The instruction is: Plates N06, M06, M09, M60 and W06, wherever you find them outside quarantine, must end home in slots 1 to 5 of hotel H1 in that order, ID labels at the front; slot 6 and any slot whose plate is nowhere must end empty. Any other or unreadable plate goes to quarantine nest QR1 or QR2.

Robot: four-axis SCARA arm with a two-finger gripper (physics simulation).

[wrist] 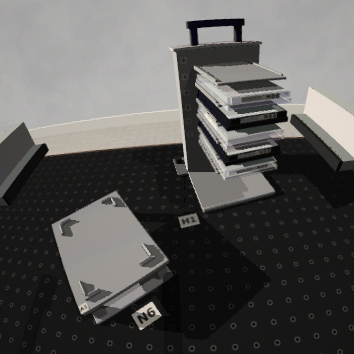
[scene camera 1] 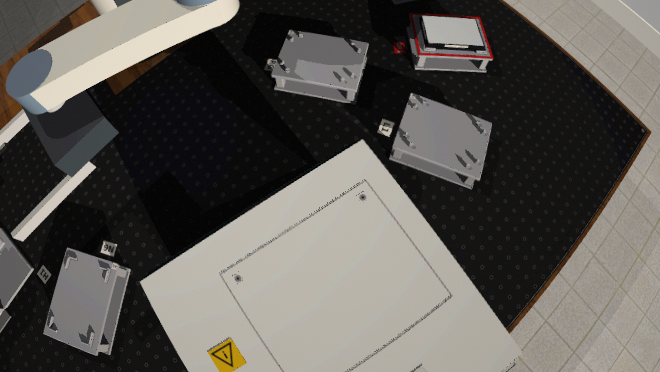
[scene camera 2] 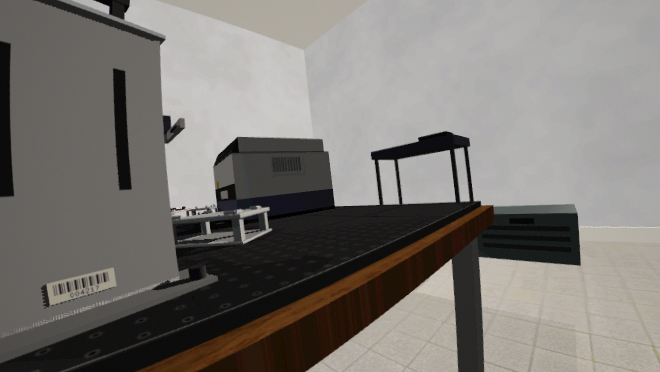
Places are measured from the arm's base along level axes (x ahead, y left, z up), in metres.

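Where they show: gripper, fingertip midpoint: (wrist: 162, 114).
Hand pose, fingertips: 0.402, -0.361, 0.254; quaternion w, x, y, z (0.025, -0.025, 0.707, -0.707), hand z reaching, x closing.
Observation:
After its pixels a point has its place, as x, y, z.
My gripper (scene camera 1: 35, 167) (wrist: 162, 114) {0.402, -0.361, 0.254} is open and empty, its two fingers wide apart on either side of hotel H1 in the wrist view. Hotel H1 (wrist: 180, 105) {0.406, -0.606, 0.161} is a grey tower holding several stacked plates, clear and black alternating: a clear plate (wrist: 255, 96) {0.313, -0.491, 0.212} near the top, a black plate (wrist: 257, 118) {0.308, -0.492, 0.184} below it, and a clear plate (wrist: 250, 169) {0.308, -0.492, 0.105} lowest. Their front labels are too small to read. A red-outlined nest (scene camera 1: 450, 62) {0.599, 0.440, 0.018} at the top right of scene camera 1 holds a black plate with a white lid (scene camera 1: 452, 31) {0.569, 0.462, 0.077}; its ID is unreadable.
Nest N6 (scene camera 1: 80, 300) {0.525, -0.408, 0.063} (wrist: 110, 250) {0.503, -0.394, 0.063} stands bare in front of the hotel. Two more bare nests are the L1 nest (scene camera 1: 442, 137) {0.715, 0.259, 0.063} and another nest (scene camera 1: 322, 62) {0.456, 0.208, 0.063}. A large white instrument (scene camera 1: 320, 260) {0.764, -0.057, 0.264} stands between them and N6. A grey housing (scene camera 2: 85, 175) {0.351, -0.643, 0.118} fills the left of scene camera 2.

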